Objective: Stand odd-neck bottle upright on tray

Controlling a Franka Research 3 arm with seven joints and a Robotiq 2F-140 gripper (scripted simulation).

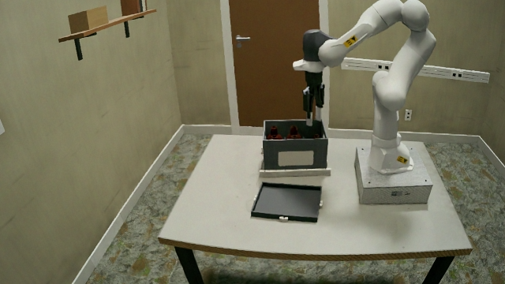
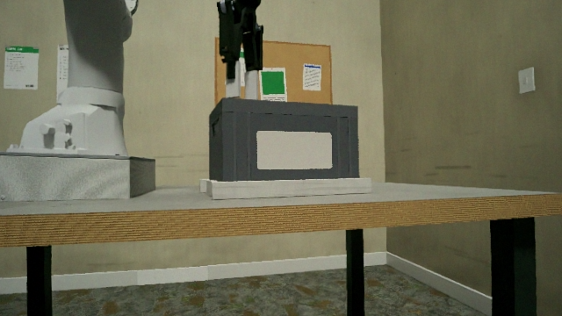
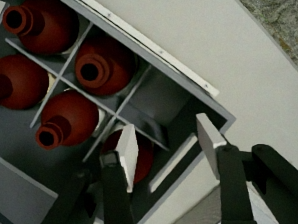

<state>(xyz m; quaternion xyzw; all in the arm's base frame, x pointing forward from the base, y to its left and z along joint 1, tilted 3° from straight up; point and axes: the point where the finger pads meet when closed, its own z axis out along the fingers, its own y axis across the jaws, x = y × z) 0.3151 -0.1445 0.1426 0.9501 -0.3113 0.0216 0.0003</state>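
Right now my hand is 80 mm short of the dark grey crate, 60 mm to the right of it and 130 mm above it. Also, from my hand: dark tray 70 mm ahead, 340 mm to the left, 200 mm below.
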